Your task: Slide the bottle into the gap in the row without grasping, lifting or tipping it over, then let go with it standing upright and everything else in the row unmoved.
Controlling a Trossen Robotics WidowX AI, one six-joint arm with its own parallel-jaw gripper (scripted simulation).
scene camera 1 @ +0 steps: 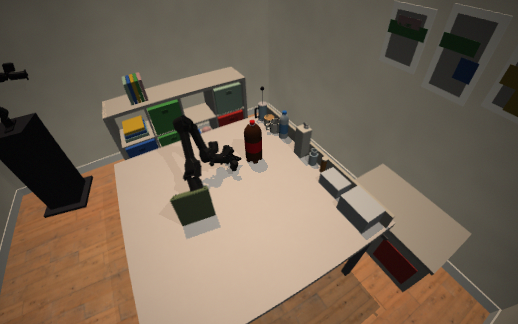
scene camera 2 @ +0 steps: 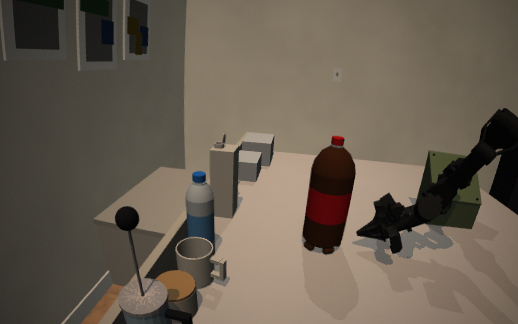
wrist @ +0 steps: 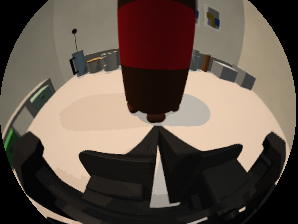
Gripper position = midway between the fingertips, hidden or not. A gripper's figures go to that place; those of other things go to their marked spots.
My gripper [scene camera 2: 356,233]: 0.78 m from the lens. A small water bottle [scene camera 2: 199,197] is 0.61 m from the lens.
